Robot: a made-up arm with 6 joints.
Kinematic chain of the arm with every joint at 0, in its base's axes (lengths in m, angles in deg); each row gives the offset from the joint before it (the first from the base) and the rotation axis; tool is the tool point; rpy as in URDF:
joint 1: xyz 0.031 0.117 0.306 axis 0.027 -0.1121 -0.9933
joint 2: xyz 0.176 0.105 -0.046 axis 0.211 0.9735 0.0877
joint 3: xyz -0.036 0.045 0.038 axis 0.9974 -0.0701 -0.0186
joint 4: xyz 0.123 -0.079 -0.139 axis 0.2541 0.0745 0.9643
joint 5: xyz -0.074 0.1 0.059 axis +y
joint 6: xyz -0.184 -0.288 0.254 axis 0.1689 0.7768 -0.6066
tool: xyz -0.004 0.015 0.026 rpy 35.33 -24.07 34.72
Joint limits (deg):
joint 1: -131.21..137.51
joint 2: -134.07..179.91
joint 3: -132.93..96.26
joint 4: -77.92..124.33
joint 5: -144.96..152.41
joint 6: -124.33..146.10
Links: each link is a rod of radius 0.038 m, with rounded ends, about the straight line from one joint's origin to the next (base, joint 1, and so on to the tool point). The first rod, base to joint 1, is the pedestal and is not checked.
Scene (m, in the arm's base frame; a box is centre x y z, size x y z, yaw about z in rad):
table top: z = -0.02
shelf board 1: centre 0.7 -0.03 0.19 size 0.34 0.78 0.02 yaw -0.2
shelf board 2: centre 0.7 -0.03 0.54 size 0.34 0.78 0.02 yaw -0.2
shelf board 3: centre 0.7 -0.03 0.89 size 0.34 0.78 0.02 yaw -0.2
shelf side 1: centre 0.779 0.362 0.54 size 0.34 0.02 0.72 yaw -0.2
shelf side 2: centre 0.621 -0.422 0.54 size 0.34 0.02 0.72 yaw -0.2
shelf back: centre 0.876 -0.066 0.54 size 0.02 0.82 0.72 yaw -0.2
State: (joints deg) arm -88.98 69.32 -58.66 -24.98 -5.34 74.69
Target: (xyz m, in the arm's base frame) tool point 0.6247 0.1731 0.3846
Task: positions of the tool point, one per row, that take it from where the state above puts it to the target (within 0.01 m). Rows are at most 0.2 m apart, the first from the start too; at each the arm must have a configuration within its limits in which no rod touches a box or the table.
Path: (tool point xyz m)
1: 0.0270 0.5315 0.5252
2: 0.1710 0.5452 0.5093
3: 0.3170 0.5131 0.4875
4: 0.4502 0.4357 0.4597
5: 0.5567 0.3187 0.4256
6: 0.6247 0.1731 0.3846

